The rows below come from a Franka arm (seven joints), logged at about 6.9 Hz.
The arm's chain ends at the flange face. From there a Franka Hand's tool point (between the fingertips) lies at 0.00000 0.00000 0.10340 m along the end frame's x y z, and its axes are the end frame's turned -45 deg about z.
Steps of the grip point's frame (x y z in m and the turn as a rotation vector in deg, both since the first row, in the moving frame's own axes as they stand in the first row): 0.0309, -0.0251, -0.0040, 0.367, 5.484, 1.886; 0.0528, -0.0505, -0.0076, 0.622, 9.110, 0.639; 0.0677, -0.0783, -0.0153, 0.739, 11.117, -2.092; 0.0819, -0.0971, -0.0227, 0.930, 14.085, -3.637; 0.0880, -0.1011, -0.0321, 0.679, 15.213, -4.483
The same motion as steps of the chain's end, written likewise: -0.0025, -0.0323, -0.0035, 4.137, 3.618, 1.886; -0.0092, -0.0607, -0.0063, 6.882, 6.002, 0.639; -0.0204, -0.0880, -0.0134, 8.383, 7.338, -2.092; -0.0267, -0.1071, -0.0196, 10.617, 9.302, -3.637; -0.0268, -0.1130, -0.0285, 11.237, 10.277, -4.483
